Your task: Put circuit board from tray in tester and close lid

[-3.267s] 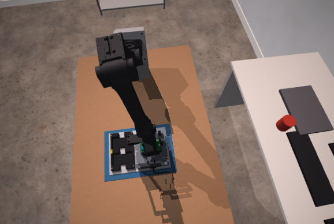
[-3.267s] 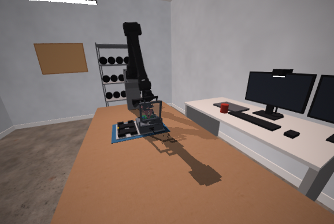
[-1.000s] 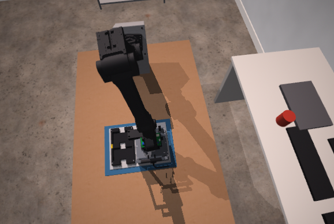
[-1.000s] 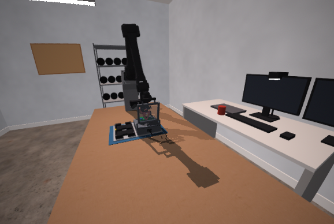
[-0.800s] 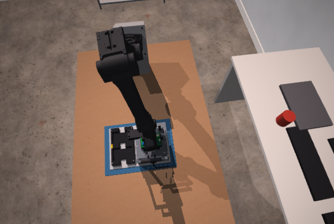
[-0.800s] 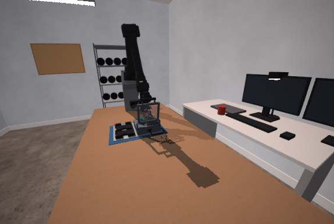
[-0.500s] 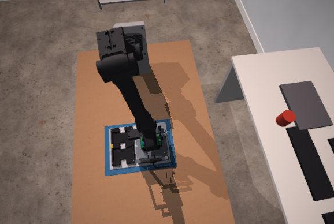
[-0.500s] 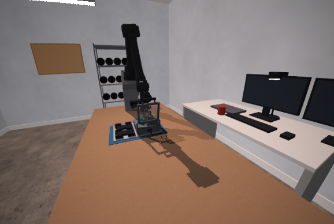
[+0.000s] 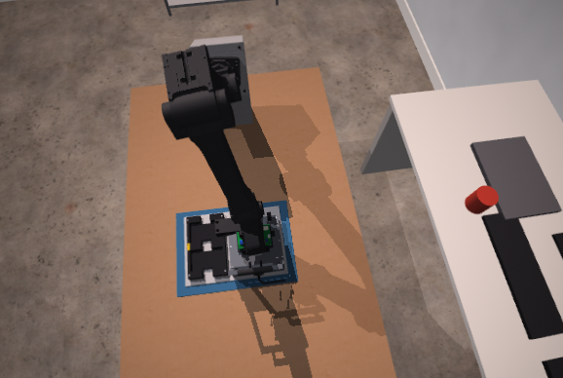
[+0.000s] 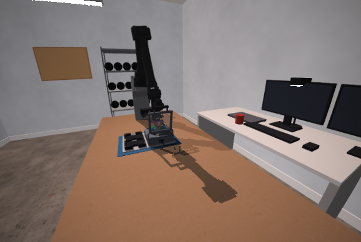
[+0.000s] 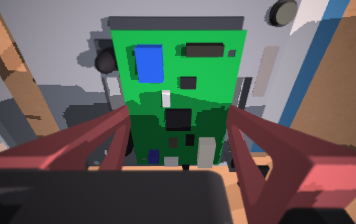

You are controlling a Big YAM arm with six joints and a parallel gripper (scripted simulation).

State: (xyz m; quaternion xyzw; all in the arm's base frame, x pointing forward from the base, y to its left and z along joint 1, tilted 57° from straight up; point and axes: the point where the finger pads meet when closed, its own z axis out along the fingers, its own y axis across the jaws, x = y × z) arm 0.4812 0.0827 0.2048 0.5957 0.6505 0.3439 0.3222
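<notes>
My hand is right at the green circuit board. From my hand the other things lie so: clear lid (120 mm ahead, 90 mm above, 20 mm to the left).
</notes>
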